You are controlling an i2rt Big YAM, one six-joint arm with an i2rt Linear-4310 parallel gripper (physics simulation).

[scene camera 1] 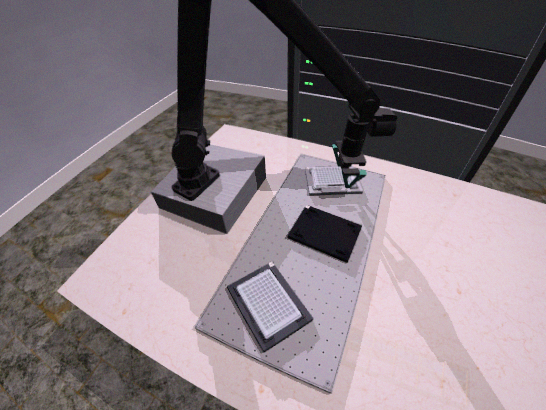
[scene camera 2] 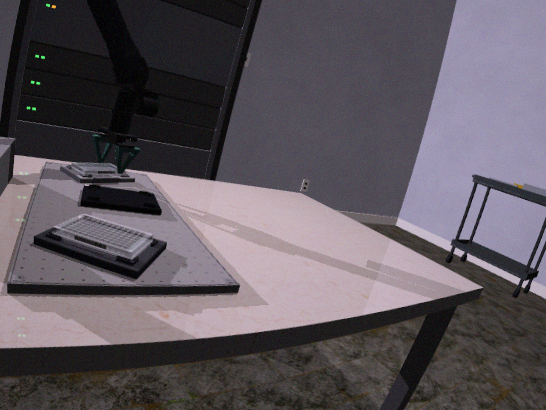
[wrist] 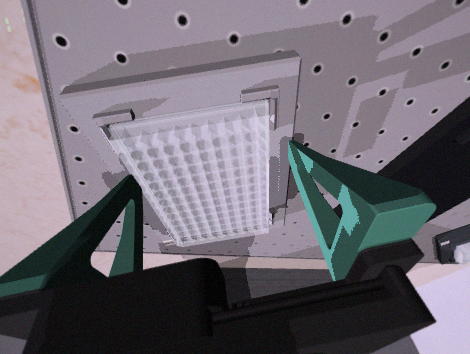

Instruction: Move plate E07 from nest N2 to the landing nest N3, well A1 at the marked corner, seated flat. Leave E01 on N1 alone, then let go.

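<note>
A clear 96-well plate (scene camera 1: 327,177) (scene camera 2: 94,168) (wrist: 200,175), apparently E07, lies on the light grey nest (scene camera 1: 320,191) (wrist: 200,82) at the board's far end. My gripper (scene camera 1: 344,176) (scene camera 2: 111,166) (wrist: 212,165) is open and empty, its green fingertips on either side of the plate in the wrist view; contact cannot be told. The black nest (scene camera 1: 325,232) (scene camera 2: 120,199) in the middle bears no plate and has a small pale mark at one corner. Another plate (scene camera 1: 269,302) (scene camera 2: 102,235), apparently E01, lies on the near dark nest (scene camera 1: 289,329) (scene camera 2: 135,269). Labels are unreadable.
The nests stand on a perforated grey board (scene camera 1: 345,320) (scene camera 2: 200,272) on the pale table (scene camera 1: 450,260) (scene camera 2: 310,250). The arm's base stands on a grey block (scene camera 1: 240,187) beside it. A dark rack (scene camera 1: 293,100) stands behind the table, and a cart (scene camera 2: 500,187) stands at the right.
</note>
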